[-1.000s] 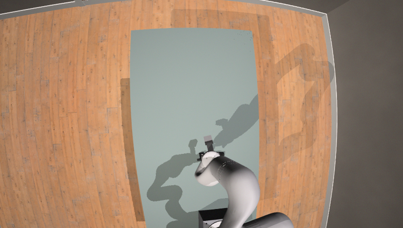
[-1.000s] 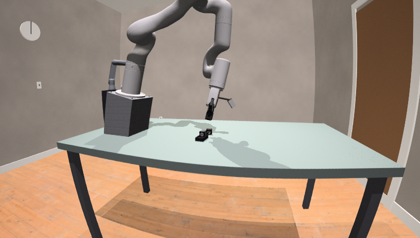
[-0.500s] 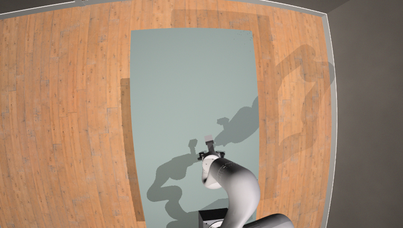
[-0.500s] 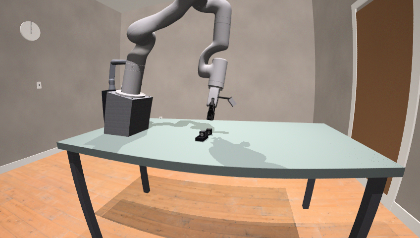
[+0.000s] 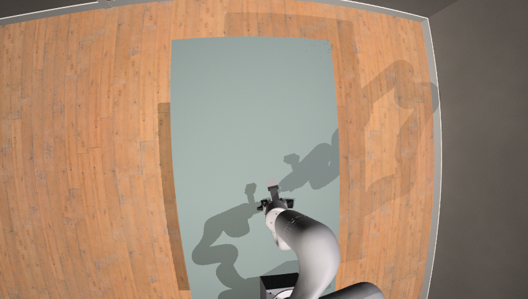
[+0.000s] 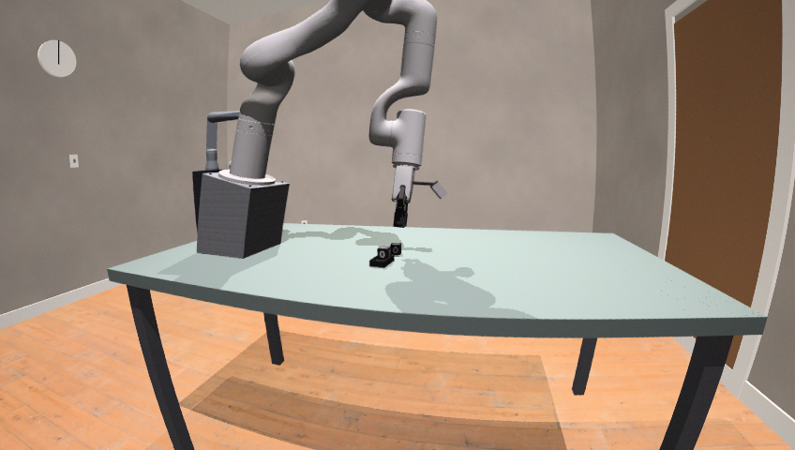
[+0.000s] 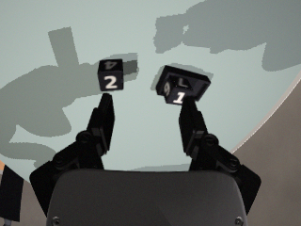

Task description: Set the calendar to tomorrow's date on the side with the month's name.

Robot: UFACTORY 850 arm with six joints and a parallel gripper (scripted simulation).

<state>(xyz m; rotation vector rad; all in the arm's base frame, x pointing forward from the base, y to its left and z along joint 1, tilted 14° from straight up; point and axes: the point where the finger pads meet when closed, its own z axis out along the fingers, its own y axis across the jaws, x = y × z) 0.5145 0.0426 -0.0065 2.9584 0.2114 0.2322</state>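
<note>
The black cube lies 20 mm behind my hand, 30 mm to the left of it and 90 mm below it. Also, from my hand: black tray (30 mm behind, 80 mm to the right, 100 mm below).
</note>
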